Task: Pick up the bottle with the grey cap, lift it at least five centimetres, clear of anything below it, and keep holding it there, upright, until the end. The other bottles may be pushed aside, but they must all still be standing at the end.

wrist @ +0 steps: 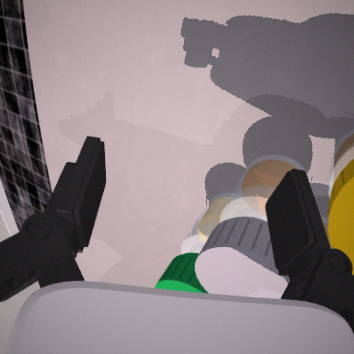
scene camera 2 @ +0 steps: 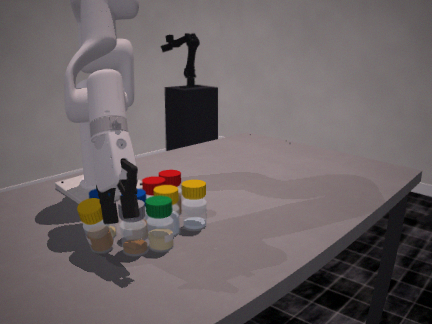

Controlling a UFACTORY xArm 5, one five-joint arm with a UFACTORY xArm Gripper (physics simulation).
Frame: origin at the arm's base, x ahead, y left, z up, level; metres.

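Seen in the pictures: gripper, between the fingertips: (wrist: 193, 173) (scene camera 2: 121, 220).
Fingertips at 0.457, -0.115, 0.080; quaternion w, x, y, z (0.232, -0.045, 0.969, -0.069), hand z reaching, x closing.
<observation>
Offsets run from my fingertips to a thing's top centre, as dx, dy, dz. "spot": to the spot under its first point. Level surfaces: height alone.
The bottle with the grey cap {-0.050, +0.045, +0.007} (scene camera 2: 134, 231) (wrist: 239, 237) stands upright in the front row, with orange-brown contents low in it. In the scene view a black finger covers much of its cap. My gripper (scene camera 2: 120, 218) (wrist: 193, 173) is open and empty, low over the front bottles at cap height. In the wrist view the grey cap is at the lower right, close beside the right finger, and its lower part is cut off by the gripper body. Whether that finger touches the cap cannot be told.
A green-capped bottle {-0.037, +0.100, +0.007} (scene camera 2: 159, 207) (wrist: 182, 270) stands right of it, a yellow-capped bottle {-0.087, -0.025, +0.017} (scene camera 2: 90, 211) (wrist: 344, 215) left. Behind stand bottles with red {-0.182, +0.208, +0.007} (scene camera 2: 170, 178), blue {spot: -0.084, +0.080, +0.007} (scene camera 2: 139, 195) and yellow caps {-0.083, +0.215, +0.007} (scene camera 2: 193, 189). All visible bottles are upright on the table {dz -0.098} (scene camera 2: 300, 167).
</observation>
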